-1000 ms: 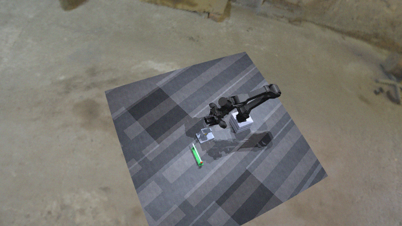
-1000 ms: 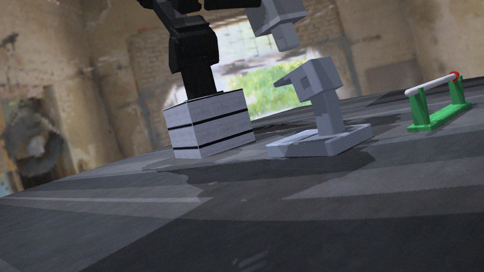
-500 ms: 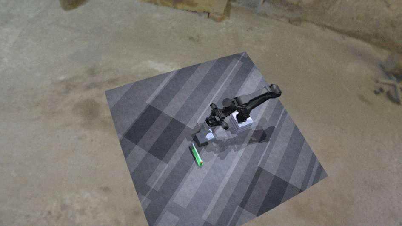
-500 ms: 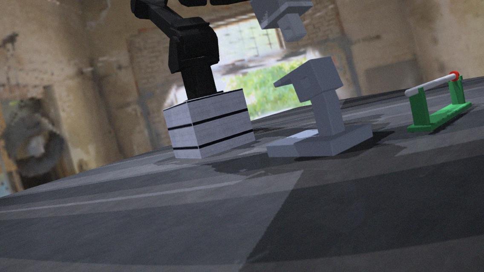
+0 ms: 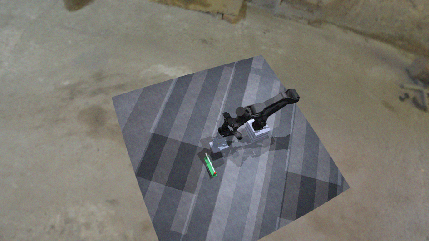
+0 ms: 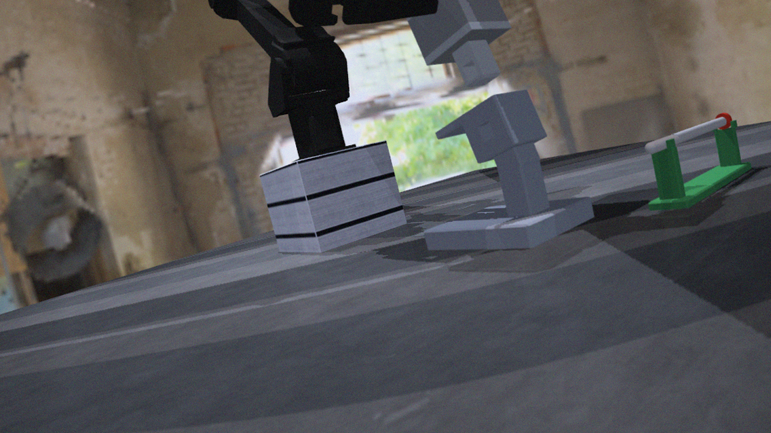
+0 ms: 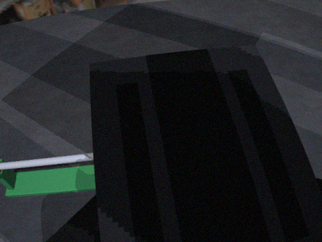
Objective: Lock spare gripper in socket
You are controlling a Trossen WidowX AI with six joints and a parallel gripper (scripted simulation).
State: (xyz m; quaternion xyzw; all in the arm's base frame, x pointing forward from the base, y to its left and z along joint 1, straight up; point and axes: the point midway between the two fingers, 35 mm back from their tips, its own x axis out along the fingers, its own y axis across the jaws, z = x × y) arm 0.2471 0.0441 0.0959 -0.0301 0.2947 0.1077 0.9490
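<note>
Now: gripper tip 8 cm short of the cradle, 14 cm to the right of it and 16 cm above it. Also, from my gripper tip: grey mount (13 cm below); then spare gripper (1 cm behind, 1 cm below).
</note>
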